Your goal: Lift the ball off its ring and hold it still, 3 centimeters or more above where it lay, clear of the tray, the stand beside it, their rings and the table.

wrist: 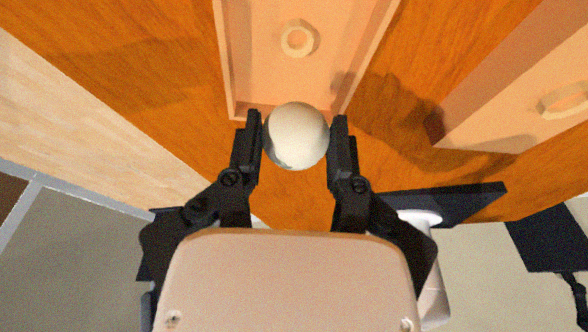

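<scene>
A cream-white ball (pixel 296 136) is between the two black fingers of my gripper (pixel 296 125), which is shut on it. The ball is up off its ring and high above the tray; in the view it overlaps the tray's near wall. The tray (pixel 224 60) is peach-coloured with low walls, and its small ring (pixel 285 40) shows bare on the tray floor. The stand (pixel 500 120) is a peach block at the right, with its own ring (pixel 549 110) on top. The ball's underside is hidden.
The orange wooden table (pixel 150 100) lies under the tray and the stand. A pale wooden strip (pixel 75 115) runs along the left. A dark flat plate (pixel 470 197) and a white rounded part (pixel 422 218) are at the lower right, behind the gripper's linkage.
</scene>
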